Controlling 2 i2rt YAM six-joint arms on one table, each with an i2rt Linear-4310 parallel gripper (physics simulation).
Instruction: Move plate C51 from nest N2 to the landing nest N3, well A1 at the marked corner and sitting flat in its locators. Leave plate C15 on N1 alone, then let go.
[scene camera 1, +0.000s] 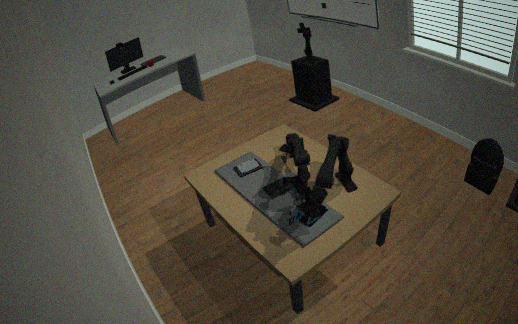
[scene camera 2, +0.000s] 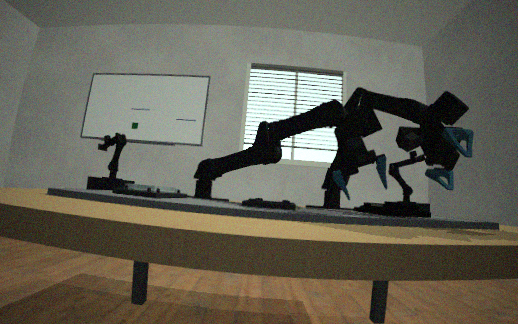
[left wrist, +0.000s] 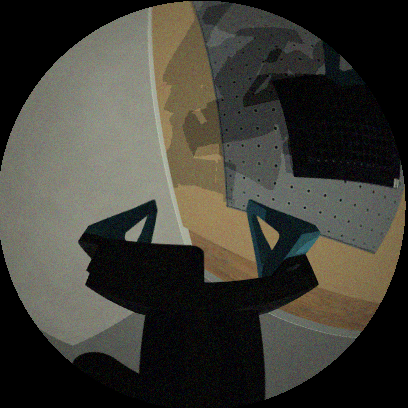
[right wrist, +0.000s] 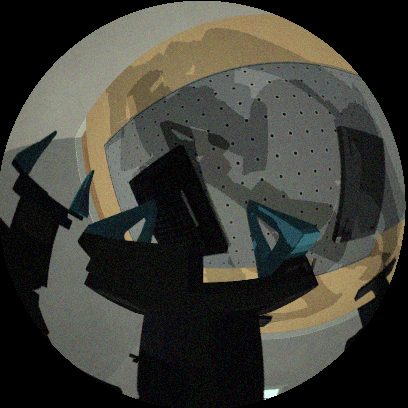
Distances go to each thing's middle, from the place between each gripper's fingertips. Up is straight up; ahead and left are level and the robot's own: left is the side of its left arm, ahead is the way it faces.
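You'd find the black tray (right wrist: 176, 222) 3 cm below my right hand, 1 cm behind it and 7 cm to the left of it.
My left hand is 80 mm above the black tray, 80 mm to the left of it and 150 mm past it.
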